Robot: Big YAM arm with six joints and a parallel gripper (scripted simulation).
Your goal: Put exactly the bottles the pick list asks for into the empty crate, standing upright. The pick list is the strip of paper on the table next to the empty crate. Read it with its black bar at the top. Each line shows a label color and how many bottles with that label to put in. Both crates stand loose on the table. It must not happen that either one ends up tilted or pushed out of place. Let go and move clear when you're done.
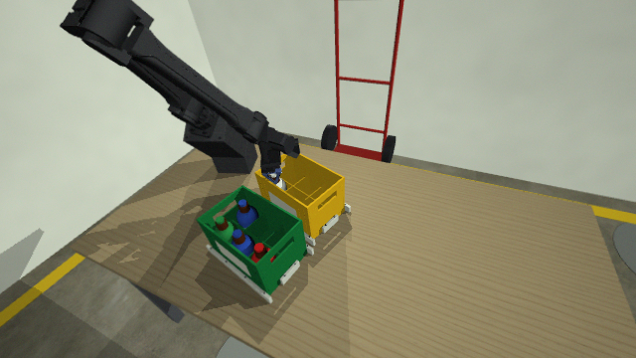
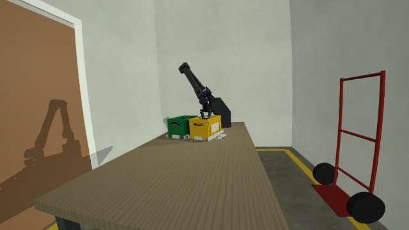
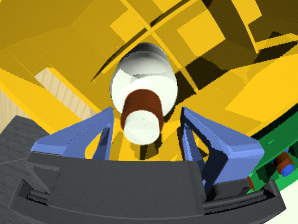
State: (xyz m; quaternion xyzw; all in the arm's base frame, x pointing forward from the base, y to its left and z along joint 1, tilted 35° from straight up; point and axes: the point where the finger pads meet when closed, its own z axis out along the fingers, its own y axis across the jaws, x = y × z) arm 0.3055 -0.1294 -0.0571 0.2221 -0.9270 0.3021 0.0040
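My hand is 6 cm above the white-labelled bottle. The rest, counted from my hand: green crate (23 cm to the right, 6 cm below, 2 cm ahead); then pick list (15 cm below, 15 cm ahead, 13 cm to the left); then yellow crate (10 cm ahead, 6 cm below).
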